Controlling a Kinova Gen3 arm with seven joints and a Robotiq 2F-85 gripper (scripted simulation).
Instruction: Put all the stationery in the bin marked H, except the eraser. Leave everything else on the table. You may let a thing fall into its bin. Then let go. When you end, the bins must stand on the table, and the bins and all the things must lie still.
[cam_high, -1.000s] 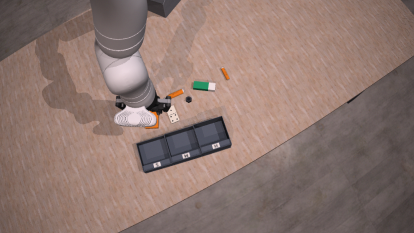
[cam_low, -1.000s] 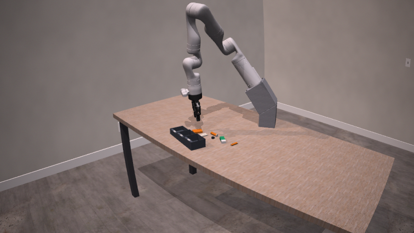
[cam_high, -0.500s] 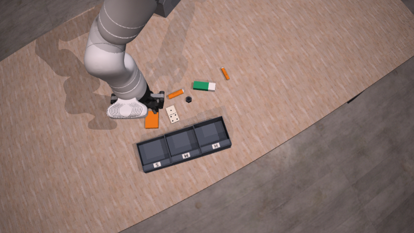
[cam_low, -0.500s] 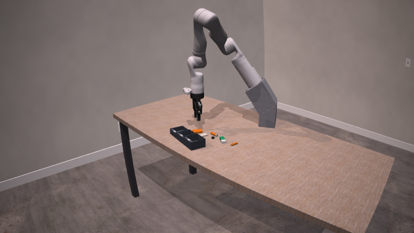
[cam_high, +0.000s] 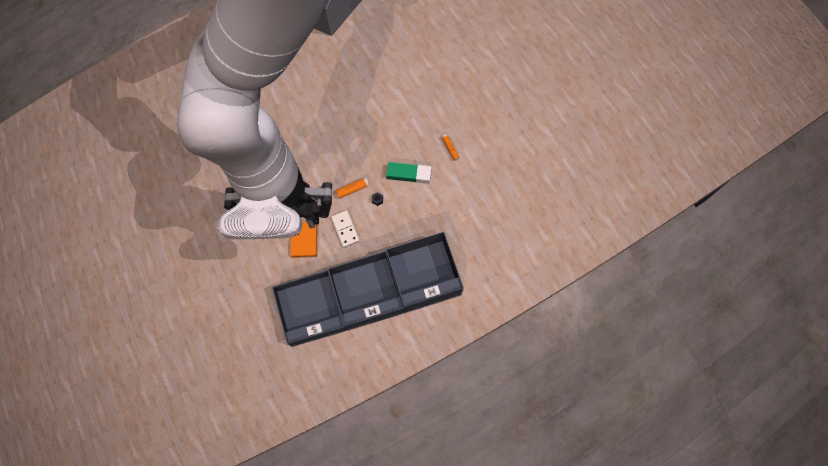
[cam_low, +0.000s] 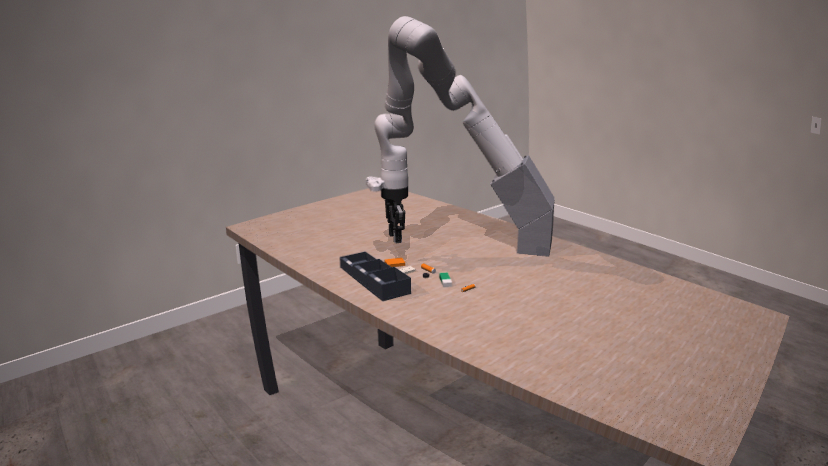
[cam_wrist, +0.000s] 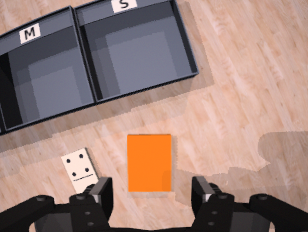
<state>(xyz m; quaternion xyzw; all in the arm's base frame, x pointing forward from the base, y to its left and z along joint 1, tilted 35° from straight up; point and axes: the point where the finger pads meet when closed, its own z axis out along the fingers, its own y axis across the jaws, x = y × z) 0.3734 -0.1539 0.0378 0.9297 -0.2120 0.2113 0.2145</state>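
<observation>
Now: hand 8 cm above the orange notepad. The rest, counted from my hand: bin marked H: 12 cm ahead, 4 cm to the left, 7 cm below; orange marker: 3 cm behind, 10 cm to the left, 8 cm below; domino: 3 cm ahead, 6 cm to the left, 8 cm below.
</observation>
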